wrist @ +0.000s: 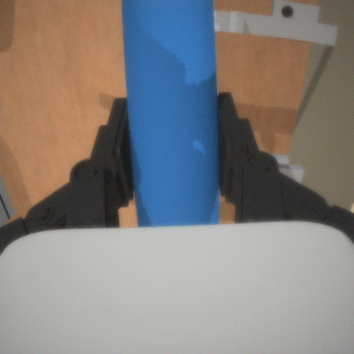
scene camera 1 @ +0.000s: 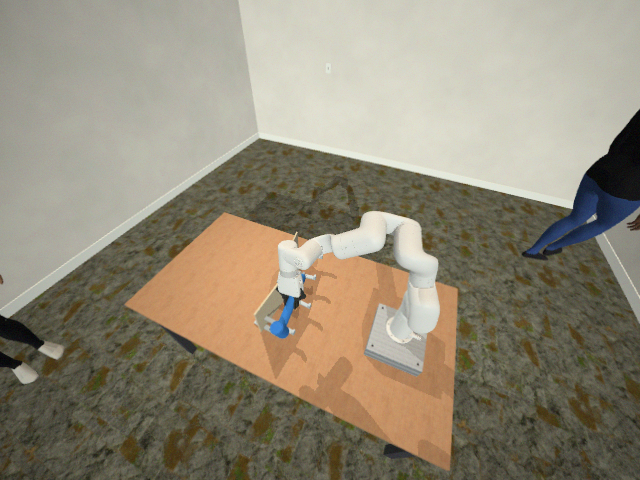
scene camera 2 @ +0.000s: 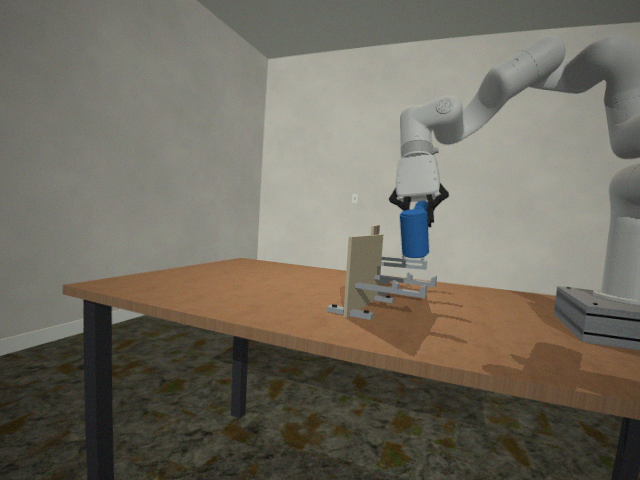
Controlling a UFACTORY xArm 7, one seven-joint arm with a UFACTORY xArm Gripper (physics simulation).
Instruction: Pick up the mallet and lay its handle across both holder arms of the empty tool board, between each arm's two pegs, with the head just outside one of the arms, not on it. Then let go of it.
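Seen in the pictures: gripper, fingertip midpoint: [wrist: 173, 119] [scene camera 1: 291, 305]; arm's base, origin of the base link: [scene camera 1: 399, 329] [scene camera 2: 624, 299].
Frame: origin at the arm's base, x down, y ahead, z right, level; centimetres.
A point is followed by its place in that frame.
The blue mallet [scene camera 1: 279, 328] {x -17.0, y 44.4, z -29.8 cm} [scene camera 2: 414, 233] {x -12.6, y 44.8, z -31.6 cm} is in the air, its handle [scene camera 1: 286, 311] {x -16.3, y 46.0, z -22.2 cm} [wrist: 172, 65] {x -16.6, y 46.6, z -20.9 cm} roughly level along the board. My gripper [scene camera 1: 291, 301] {x -13.8, y 46.3, z -17.9 cm} [scene camera 2: 419, 209] [wrist: 173, 119] {x -13.8, y 46.3, z -17.9 cm} is shut on the handle, with a black finger on each side. The near tool board [scene camera 1: 265, 308] {x -5.7, y 59.0, z -21.0 cm} [scene camera 2: 364, 268] {x -2.4, y 58.9, z -17.3 cm} [wrist: 330, 110] {x -2.1, y 58.9, z -16.1 cm} stands upright beside the mallet. Its grey holder arms [scene camera 2: 390, 290] {x 0.8, y 50.5, z -23.6 cm} [scene camera 2: 403, 280] {x 0.7, y 50.7, z -8.7 cm} stick out toward the robot base, with short upright pegs. The head hangs above the arms; a gap shows below it in the second scene view. In the wrist view a holder arm [wrist: 270, 24] {x 0.4, y 52.8, z -22.8 cm} runs beside the handle, which hides part of it.
A second board [scene camera 1: 296, 236] {x -11.4, y 66.6, z 21.3 cm} [scene camera 2: 375, 229] {x -11.6, y 63.4, z 5.4 cm} shows behind the near one, with grey arms [scene camera 1: 311, 277] {x -1.7, y 49.4, z 6.5 cm} farther along, partly hidden by my arm. My robot base [scene camera 1: 395, 346] {x 0.0, y -0.2, z -8.3 cm} [scene camera 2: 610, 320] {x 2.4, y 6.7, z -14.7 cm} stands on the right of the wooden table [scene camera 1: 206, 279] {x 7.7, y 105.2, z -16.5 cm} [scene camera 2: 206, 289] {x 7.7, y 101.5, z -26.5 cm}. People stand beyond the table.
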